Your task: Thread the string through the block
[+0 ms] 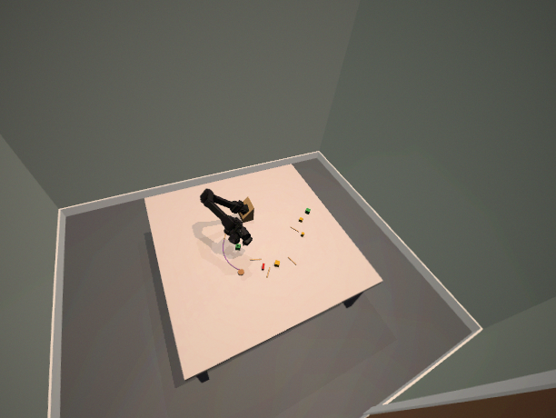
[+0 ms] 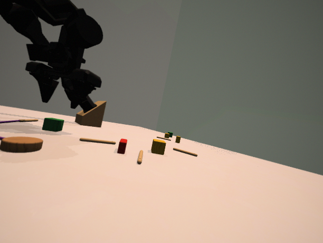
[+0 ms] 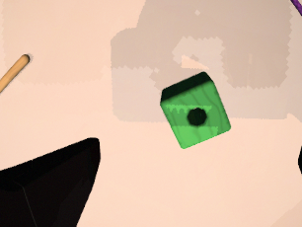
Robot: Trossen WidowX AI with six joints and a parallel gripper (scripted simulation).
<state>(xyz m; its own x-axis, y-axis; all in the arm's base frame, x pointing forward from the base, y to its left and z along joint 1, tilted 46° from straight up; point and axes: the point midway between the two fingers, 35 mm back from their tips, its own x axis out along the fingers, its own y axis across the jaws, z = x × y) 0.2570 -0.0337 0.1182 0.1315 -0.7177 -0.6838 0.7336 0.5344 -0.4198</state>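
Right now the green block is 5 cm below my gripper tip. Round my gripper tip: red block: 19 cm ahead, 12 cm to the left, 6 cm below; then thin wooden stick: 11 cm behind, 7 cm to the right, 7 cm below; then round wooden button: 19 cm ahead, 2 cm to the right, 6 cm below.
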